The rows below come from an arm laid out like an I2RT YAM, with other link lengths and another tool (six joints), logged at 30 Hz.
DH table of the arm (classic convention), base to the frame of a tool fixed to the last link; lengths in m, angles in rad. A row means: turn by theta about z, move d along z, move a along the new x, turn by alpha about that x. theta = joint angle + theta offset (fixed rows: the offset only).
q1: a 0.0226  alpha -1.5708  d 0.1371  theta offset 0
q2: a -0.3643  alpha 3.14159  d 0  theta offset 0
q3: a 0.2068  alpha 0  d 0  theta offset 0.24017
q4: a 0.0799  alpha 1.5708  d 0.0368  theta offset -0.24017
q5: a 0  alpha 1.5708  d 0.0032  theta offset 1.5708
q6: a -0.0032  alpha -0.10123  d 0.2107  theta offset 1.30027
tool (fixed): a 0  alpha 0  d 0.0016  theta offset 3.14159
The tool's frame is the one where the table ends.
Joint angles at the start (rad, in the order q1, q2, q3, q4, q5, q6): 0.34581, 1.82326, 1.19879, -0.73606, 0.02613, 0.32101
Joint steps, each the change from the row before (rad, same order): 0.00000, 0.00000, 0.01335, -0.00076, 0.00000, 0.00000; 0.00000, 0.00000, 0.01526, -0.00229, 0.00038, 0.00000; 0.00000, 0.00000, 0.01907, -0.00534, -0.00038, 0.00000; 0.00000, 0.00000, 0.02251, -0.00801, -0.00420, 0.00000; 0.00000, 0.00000, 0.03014, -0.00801, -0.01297, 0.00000; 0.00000, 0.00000, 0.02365, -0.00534, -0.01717, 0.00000; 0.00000, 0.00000, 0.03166, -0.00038, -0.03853, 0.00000; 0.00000, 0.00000, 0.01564, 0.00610, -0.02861, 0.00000
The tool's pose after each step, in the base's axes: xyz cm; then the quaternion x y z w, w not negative. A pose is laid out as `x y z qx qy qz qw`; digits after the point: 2 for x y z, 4 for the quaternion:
36.33 8.59 13.00 -0.9814 -0.1502 -0.1041 0.0589
36.79 8.74 13.38 -0.9806 -0.1503 -0.1105 0.0599
37.27 8.93 13.85 -0.9797 -0.1505 -0.1171 0.0614
37.77 9.20 14.39 -0.9786 -0.1509 -0.1237 0.0648
38.44 9.73 15.16 -0.9766 -0.1519 -0.1332 0.0732
38.92 10.30 15.79 -0.9746 -0.1533 -0.1403 0.0832
39.60 11.41 16.73 -0.9703 -0.1567 -0.1515 0.1047
40.01 12.20 17.30 -0.9668 -0.1596 -0.1590 0.1204

